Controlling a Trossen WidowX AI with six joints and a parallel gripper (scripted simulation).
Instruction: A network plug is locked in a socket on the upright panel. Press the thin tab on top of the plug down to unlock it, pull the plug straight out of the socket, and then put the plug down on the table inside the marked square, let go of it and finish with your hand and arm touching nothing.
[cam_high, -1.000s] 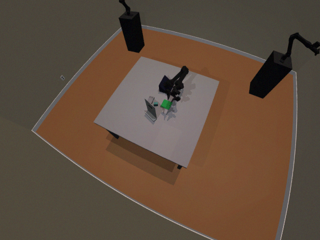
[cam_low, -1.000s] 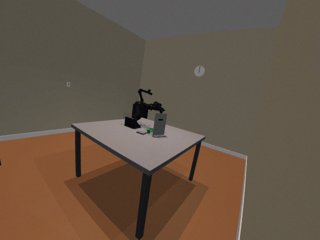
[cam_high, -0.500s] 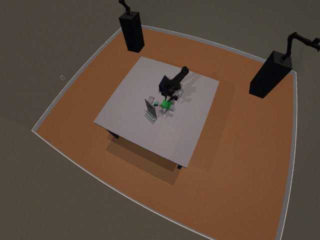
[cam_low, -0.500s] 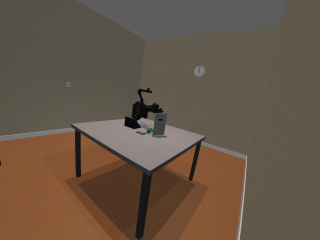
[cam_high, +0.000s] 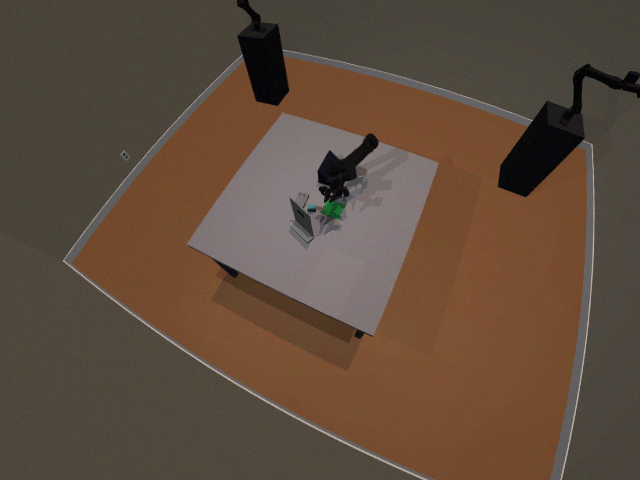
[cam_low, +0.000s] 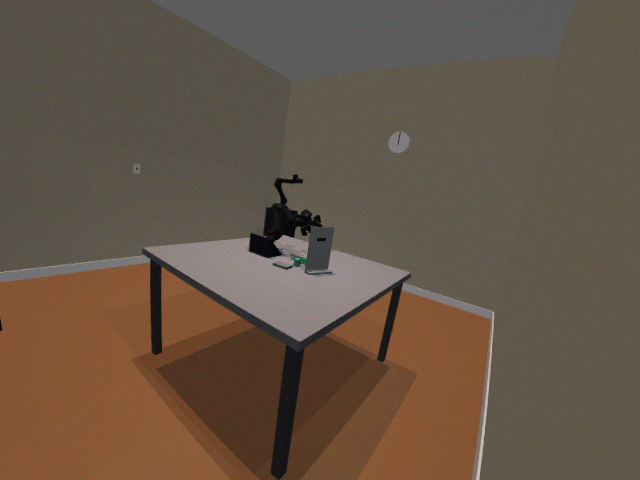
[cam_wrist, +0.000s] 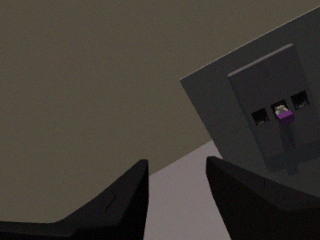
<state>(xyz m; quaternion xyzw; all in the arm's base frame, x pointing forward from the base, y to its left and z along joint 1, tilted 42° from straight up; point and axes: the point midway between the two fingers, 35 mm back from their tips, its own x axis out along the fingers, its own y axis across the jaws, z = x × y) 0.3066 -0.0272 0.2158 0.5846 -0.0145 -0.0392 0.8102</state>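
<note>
The network plug is 12 cm to the right of my gripper tip, 8 cm ahead of it and 5 cm below it. From my gripper tip the other things lie so: teal block: 23 cm below, 14 cm to the right, 6 cm behind; then grey upright panel: 13 cm to the right, 13 cm below, 10 cm ahead; then green marked square: 26 cm below, 11 cm behind, 1 cm to the right.
</note>
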